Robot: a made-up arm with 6 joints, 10 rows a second.
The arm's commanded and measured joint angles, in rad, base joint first. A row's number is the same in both.
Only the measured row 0 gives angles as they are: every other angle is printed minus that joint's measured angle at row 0.
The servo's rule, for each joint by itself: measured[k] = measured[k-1] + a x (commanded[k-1-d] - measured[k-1]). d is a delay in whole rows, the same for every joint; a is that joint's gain. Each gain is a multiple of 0.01, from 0.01 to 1. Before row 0 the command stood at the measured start. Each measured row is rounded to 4 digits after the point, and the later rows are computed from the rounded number. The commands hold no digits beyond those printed.
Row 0, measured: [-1.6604 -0.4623 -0.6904 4.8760 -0.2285 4.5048]
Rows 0 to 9, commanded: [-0.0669 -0.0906 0.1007 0.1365 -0.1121 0.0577]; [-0.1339 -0.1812 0.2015 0.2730 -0.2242 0.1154]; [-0.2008 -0.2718 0.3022 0.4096 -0.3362 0.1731]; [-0.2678 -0.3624 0.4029 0.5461 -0.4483 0.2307]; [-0.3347 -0.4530 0.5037 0.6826 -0.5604 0.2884]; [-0.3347 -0.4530 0.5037 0.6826 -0.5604 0.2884]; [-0.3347 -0.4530 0.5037 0.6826 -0.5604 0.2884]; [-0.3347 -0.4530 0.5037 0.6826 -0.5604 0.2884]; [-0.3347 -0.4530 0.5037 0.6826 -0.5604 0.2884]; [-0.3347 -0.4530 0.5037 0.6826 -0.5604 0.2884]
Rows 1 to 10, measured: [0.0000 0.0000 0.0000 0.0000 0.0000 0.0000]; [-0.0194 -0.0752 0.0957 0.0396 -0.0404 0.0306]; [-0.0526 -0.1632 0.1962 0.1073 -0.1066 0.0755]; [-0.0956 -0.2533 0.2969 0.1950 -0.1893 0.1272]; [-0.1455 -0.3439 0.3976 0.2968 -0.2825 0.1821]; [-0.2004 -0.4345 0.4984 0.4087 -0.3825 0.2384]; [-0.2393 -0.4499 0.5034 0.4881 -0.4465 0.2649]; [-0.2670 -0.4525 0.5037 0.5445 -0.4875 0.2774]; [-0.2866 -0.4529 0.5037 0.5845 -0.5137 0.2832]; [-0.3005 -0.4530 0.5037 0.6129 -0.5305 0.2860]
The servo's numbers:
d 1
a 0.29 0.83 0.95 0.29 0.36 0.53

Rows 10 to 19, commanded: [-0.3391 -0.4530 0.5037 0.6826 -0.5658 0.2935]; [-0.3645 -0.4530 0.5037 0.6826 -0.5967 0.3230]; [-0.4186 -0.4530 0.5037 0.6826 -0.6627 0.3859]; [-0.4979 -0.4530 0.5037 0.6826 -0.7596 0.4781]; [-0.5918 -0.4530 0.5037 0.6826 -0.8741 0.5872]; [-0.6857 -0.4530 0.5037 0.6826 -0.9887 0.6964]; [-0.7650 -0.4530 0.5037 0.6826 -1.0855 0.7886]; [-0.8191 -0.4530 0.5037 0.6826 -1.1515 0.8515]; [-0.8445 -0.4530 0.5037 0.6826 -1.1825 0.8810]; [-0.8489 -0.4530 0.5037 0.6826 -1.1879 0.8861]
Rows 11 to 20, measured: [-0.3104 -0.4530 0.5037 0.6331 -0.5413 0.2873]; [-0.3187 -0.4530 0.5037 0.6475 -0.5501 0.2906]; [-0.3320 -0.4530 0.5037 0.6577 -0.5669 0.3078]; [-0.3571 -0.4530 0.5037 0.6649 -0.6014 0.3492]; [-0.3979 -0.4530 0.5037 0.6700 -0.6584 0.4175]; [-0.4541 -0.4530 0.5037 0.6737 -0.7361 0.5074]; [-0.5213 -0.4530 0.5037 0.6763 -0.8270 0.6076]; [-0.5920 -0.4530 0.5037 0.6781 -0.9201 0.7035]; [-0.6579 -0.4530 0.5037 0.6794 -1.0034 0.7819]; [-0.7120 -0.4530 0.5037 0.6803 -1.0679 0.8344]
